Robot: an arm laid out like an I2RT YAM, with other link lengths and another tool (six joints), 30 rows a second.
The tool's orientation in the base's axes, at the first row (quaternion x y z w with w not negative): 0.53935 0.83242 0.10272 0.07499
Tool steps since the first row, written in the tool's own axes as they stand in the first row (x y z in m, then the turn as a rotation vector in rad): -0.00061 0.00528 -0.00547 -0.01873 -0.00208 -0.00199; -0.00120 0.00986 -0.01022 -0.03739 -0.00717 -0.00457; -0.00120 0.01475 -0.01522 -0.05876 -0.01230 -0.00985; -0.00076 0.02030 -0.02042 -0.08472 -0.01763 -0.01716; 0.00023 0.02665 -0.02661 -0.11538 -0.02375 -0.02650; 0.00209 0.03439 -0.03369 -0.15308 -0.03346 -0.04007; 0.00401 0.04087 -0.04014 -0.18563 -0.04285 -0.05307; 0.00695 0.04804 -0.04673 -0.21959 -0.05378 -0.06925; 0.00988 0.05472 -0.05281 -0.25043 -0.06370 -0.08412; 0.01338 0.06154 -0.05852 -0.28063 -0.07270 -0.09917
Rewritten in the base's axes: 0.00362 0.00105 0.00663 0.00532 -0.01811 0.00166; 0.00678 0.00190 0.01239 0.00781 -0.03741 0.00314; 0.00992 0.00339 0.01846 0.01074 -0.05944 0.00726; 0.01341 0.00553 0.02488 0.01487 -0.08593 0.01335; 0.01716 0.00839 0.03246 0.01975 -0.11720 0.02128; 0.02156 0.01253 0.04123 0.02332 -0.15671 0.03249; 0.02498 0.01627 0.04908 0.02522 -0.19134 0.04317; 0.02856 0.02121 0.05722 0.02558 -0.22816 0.05655; 0.03183 0.02599 0.06475 0.02587 -0.26160 0.06887; 0.03508 0.03138 0.07194 0.02667 -0.29412 0.08159
